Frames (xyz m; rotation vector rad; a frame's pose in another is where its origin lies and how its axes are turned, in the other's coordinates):
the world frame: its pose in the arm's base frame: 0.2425 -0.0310 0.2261 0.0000 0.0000 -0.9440
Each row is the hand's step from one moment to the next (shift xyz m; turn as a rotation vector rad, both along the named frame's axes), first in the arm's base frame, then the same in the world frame.
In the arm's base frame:
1: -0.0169 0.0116 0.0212 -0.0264 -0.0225 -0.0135
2: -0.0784 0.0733 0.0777 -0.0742 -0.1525 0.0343
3: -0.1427 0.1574 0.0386 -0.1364 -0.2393 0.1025
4: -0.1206 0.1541 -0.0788 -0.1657 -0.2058 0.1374
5: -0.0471 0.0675 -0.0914 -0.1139 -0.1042 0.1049
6: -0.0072 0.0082 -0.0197 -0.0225 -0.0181 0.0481
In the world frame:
1: -0.0193 -0.0069 0.0212 0.0027 -0.0346 -0.0135
2: -0.1054 -0.0205 0.0777 0.0800 -0.1495 0.0343
3: -0.2112 -0.0233 0.0386 0.1138 -0.2508 0.1025
4: -0.1955 -0.0073 -0.0788 0.0695 -0.2549 0.1374
5: -0.0823 0.0014 -0.0914 0.0176 -0.1534 0.1049
6: -0.0109 -0.0010 -0.0197 0.0015 -0.0288 0.0481

